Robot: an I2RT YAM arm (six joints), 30 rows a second.
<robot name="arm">
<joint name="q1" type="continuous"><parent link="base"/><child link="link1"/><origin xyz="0 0 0.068" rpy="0 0 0"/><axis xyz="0 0 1"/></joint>
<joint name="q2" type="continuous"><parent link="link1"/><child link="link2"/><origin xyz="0.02 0.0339 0.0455" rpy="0 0 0"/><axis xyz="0 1 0"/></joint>
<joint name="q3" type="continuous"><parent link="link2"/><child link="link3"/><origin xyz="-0.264 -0.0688 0" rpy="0 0 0"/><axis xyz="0 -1 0"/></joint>
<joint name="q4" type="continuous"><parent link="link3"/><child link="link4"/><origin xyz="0.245 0.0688 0.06" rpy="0 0 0"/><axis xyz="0 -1 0"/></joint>
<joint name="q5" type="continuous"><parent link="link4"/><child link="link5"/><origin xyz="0.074 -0.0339 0.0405" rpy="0 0 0"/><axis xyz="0 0 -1"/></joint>
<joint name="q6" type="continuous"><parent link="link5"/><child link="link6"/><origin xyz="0.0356 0 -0.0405" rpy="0 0 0"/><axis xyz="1 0 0"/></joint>
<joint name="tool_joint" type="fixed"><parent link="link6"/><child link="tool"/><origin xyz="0 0 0" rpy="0 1.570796 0"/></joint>
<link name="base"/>
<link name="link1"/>
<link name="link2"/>
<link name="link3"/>
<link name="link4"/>
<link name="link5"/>
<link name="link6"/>
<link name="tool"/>
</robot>
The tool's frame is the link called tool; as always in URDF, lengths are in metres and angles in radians. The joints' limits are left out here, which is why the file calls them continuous.
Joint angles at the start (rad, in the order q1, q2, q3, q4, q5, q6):
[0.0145, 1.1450, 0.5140, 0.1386, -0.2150, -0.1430]
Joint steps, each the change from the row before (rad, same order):
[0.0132, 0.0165, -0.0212, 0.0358, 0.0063, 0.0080]
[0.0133, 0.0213, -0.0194, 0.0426, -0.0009, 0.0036]
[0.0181, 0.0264, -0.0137, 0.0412, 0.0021, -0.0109]
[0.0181, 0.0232, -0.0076, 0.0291, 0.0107, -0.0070]
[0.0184, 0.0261, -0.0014, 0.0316, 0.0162, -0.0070]
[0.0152, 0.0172, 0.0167, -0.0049, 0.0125, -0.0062]
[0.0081, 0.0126, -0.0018, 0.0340, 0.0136, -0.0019]
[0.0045, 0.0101, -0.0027, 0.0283, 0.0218, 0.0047]
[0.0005, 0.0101, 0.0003, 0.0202, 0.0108, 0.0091]
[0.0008, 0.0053, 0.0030, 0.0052, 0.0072, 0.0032]
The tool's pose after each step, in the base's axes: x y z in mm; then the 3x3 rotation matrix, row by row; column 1 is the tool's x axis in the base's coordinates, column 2 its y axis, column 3 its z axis. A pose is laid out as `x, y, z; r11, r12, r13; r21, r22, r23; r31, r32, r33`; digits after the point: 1 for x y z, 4 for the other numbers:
239.9, 14.0, 199.3; -0.4417, -0.2713, 0.8551; -0.1440, 0.9623, 0.2310; -0.8855, -0.0211, -0.4641
240.5, 17.3, 192.4; -0.4390, -0.2833, 0.8527; -0.1463, 0.9589, 0.2432; -0.8865, -0.0179, -0.4624
241.9, 21.7, 186.1; -0.4323, -0.3035, 0.8491; -0.1646, 0.9524, 0.2566; -0.8866, -0.0288, -0.4617
243.4, 25.8, 181.3; -0.4298, -0.3148, 0.8463; -0.1796, 0.9483, 0.2616; -0.8849, -0.0395, -0.4641
246.1, 30.0, 177.9; -0.4226, -0.3215, 0.8474; -0.1944, 0.9454, 0.2617; -0.8852, -0.0541, -0.4620
249.7, 33.8, 178.6; -0.4240, -0.3283, 0.8441; -0.2077, 0.9424, 0.2622; -0.8815, -0.0641, -0.4677
251.7, 35.6, 178.4; -0.4063, -0.3240, 0.8544; -0.2114, 0.9430, 0.2570; -0.8889, -0.0762, -0.4516
253.3, 36.2, 177.9; -0.3961, -0.3066, 0.8655; -0.2080, 0.9481, 0.2407; -0.8943, -0.0847, -0.4393
255.0, 36.1, 177.5; -0.3910, -0.2934, 0.8724; -0.1988, 0.9524, 0.2312; -0.8987, -0.0830, -0.4307
256.2, 36.2, 177.7; -0.3901, -0.2864, 0.8751; -0.1959, 0.9544, 0.2250; -0.8997, -0.0837, -0.4284

